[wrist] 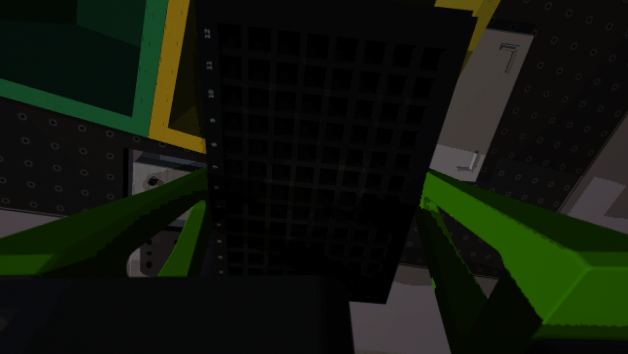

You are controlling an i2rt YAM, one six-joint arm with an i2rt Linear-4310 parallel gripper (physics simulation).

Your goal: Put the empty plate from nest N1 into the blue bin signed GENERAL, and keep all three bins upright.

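Frame: origin at the arm's base, x ahead, y left, z up, level; centimetres.
Seen in the pictures: gripper, fingertip midpoint: (314, 178).
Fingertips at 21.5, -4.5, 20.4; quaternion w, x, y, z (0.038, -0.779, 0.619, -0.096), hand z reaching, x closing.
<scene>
A point is followed by its place in that frame, as x, y, z.
My gripper (314, 178) {21.6, -4.5, 20.4} is shut on the black plate, with a green finger at each long side. The plate (320, 117) {24.5, -4.0, 21.8} is a dark grid of square wells with row numbers along its left edge; no contents can be made out in its dark wells. It is held above the table and covers much of the yellow bin (171, 65) {24.6, 2.1, 17.6}, whose rim shows at the upper left and upper right of the plate. The green bin (148, 65) {24.4, 3.0, 17.6} stands against the yellow one at the upper left. Both look upright. The blue bin and nest N1 do not show in the wrist view.
A pale flat panel (480, 95) {25.4, -24.0, 0.9} with corner brackets lies right of the plate on the dark perforated board (565, 95) {27.2, -34.7, -0.3}. A grey metal device (172, 175) {10.2, 7.0, 0.0} lies behind the left finger. A pale surface (395, 325) {-12.4, -28.1, -1.6} shows beyond the board's edge at the bottom.
</scene>
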